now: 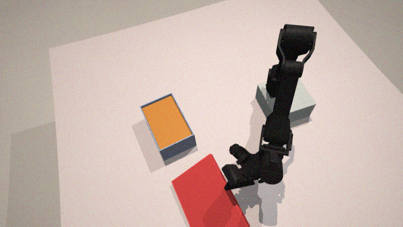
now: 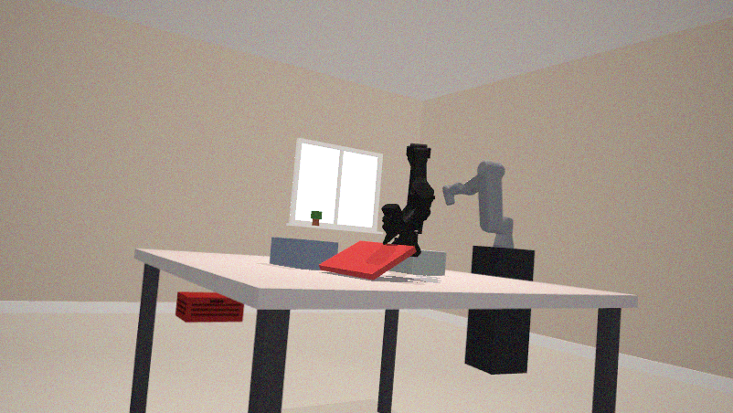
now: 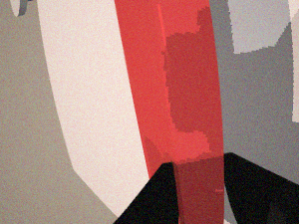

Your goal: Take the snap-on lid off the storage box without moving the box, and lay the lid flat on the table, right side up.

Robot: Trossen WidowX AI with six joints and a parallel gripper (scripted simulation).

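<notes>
Now: gripper tip 7 cm short of the red lid, 3 cm above it and 2 cm to the right of it. Also, from my gripper tip: blue-grey storage box (29 cm to the right, 16 cm ahead, 4 cm below).
</notes>
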